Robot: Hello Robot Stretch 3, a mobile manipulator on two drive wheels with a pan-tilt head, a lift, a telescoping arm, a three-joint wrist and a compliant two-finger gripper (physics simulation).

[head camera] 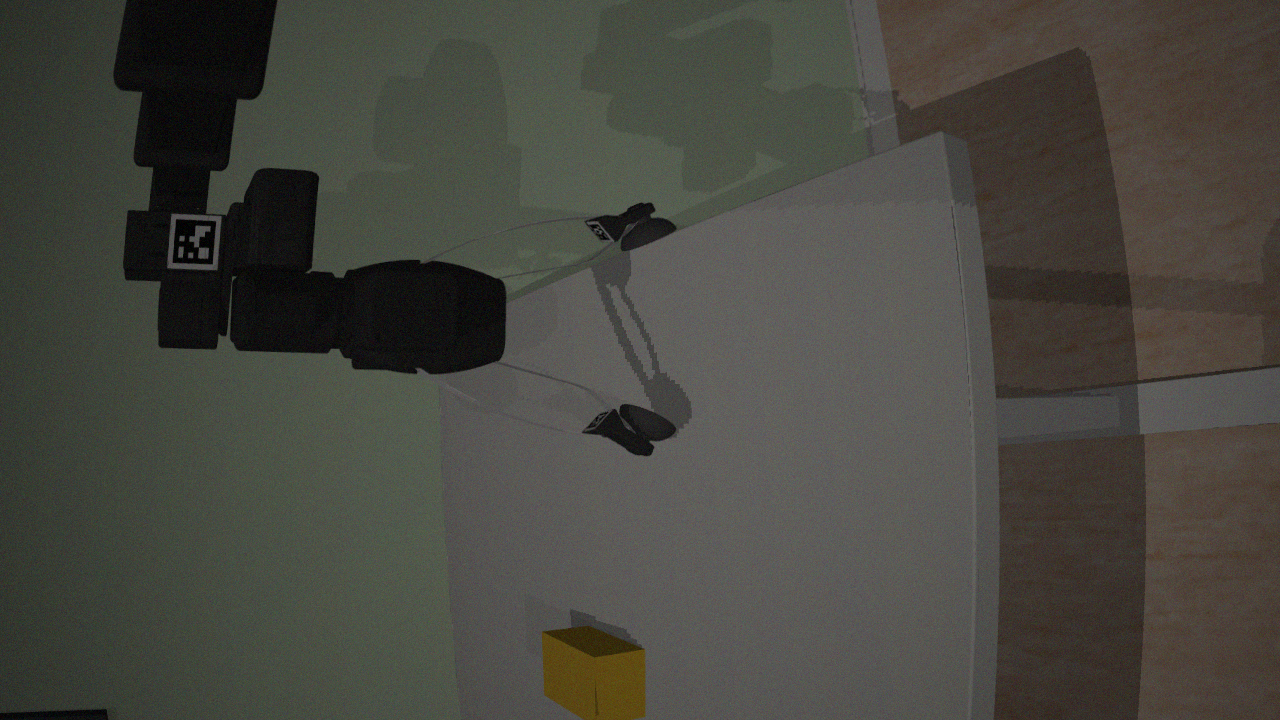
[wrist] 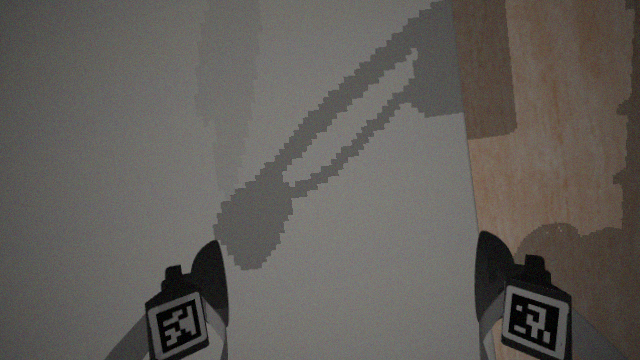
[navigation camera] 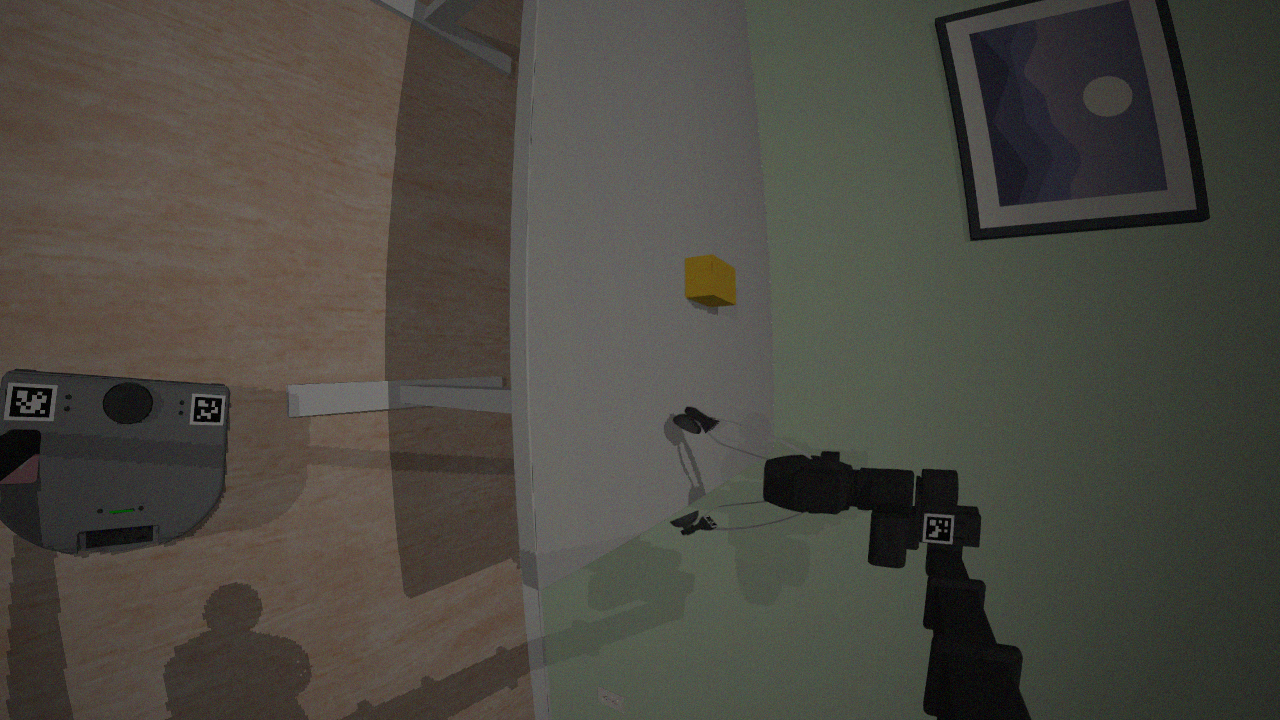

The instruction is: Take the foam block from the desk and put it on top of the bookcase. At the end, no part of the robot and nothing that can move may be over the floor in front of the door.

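Pixels of known places: gripper, fingertip midpoint: [head camera: 669, 329] [navigation camera: 673, 470]; robot's base, link origin: [navigation camera: 129, 401].
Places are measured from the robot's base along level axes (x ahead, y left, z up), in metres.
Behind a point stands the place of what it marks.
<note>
The yellow foam block [head camera: 594, 673] {x 0.236, y -0.577, z 0.995 m} [navigation camera: 709, 281] {x 0.242, y -0.576, z 0.990 m} sits on the pale desk [head camera: 805, 537] {x 0.102, y -0.408, z 0.951 m} [navigation camera: 626, 179] {x 0.336, y -0.416, z 0.950 m} [wrist: 100, 150], near its wall side. It is cut by the lower edge of the head camera view. My gripper [head camera: 648, 327] {x -0.022, y -0.535, z 0.965 m} [navigation camera: 690, 471] {x -0.022, y -0.535, z 0.965 m} [wrist: 346, 265] {x -0.022, y -0.535, z 0.965 m} is open and empty. Its fingers hang above the desk near its end, off to one side of the block and apart from it. The block does not show in the wrist view. The bookcase and the door do not show in these views.
A green wall [head camera: 223, 537] {x 0.223, y -1.077, z 1.234 m} [navigation camera: 895, 358] {x 0.184, y -1.081, z 1.229 m} runs along the desk, with a framed picture [navigation camera: 980, 192] {x 0.529, y -1.021, z 1.436 m} on it. My base [navigation camera: 170, 474] {x -0.127, y -0.074, z 0.160 m} stands on the wooden floor [head camera: 1208, 582] {x 0.316, y -0.451, z 0.000 m} [navigation camera: 223, 179] {x 0.523, y -0.100, z 0.001 m} [wrist: 565, 175] in front of the desk. A pale desk leg [head camera: 1208, 398] [navigation camera: 335, 398] reaches over the floor.
</note>
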